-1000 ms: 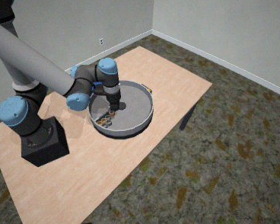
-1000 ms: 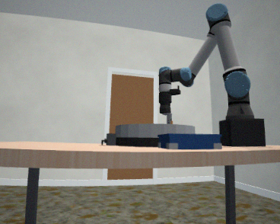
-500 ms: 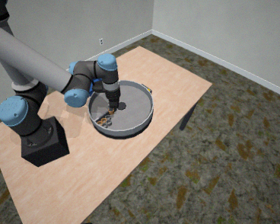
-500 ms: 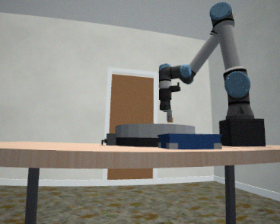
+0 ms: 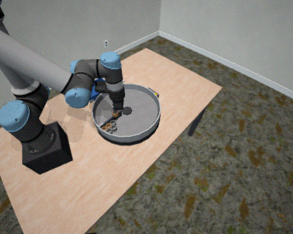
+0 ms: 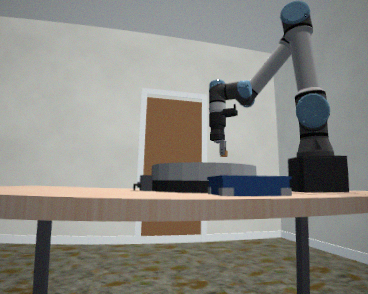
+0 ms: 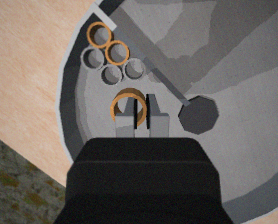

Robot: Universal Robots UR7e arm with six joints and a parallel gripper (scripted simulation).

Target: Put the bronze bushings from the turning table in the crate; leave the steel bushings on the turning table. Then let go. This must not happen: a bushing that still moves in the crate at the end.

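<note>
Right now the blue crate is 130 mm ahead of my hand, 360 mm to the left of it and 150 mm below it. The rest, counted from my hand: grey turning table (100 mm ahead, 20 mm to the left, 120 mm below).
</note>
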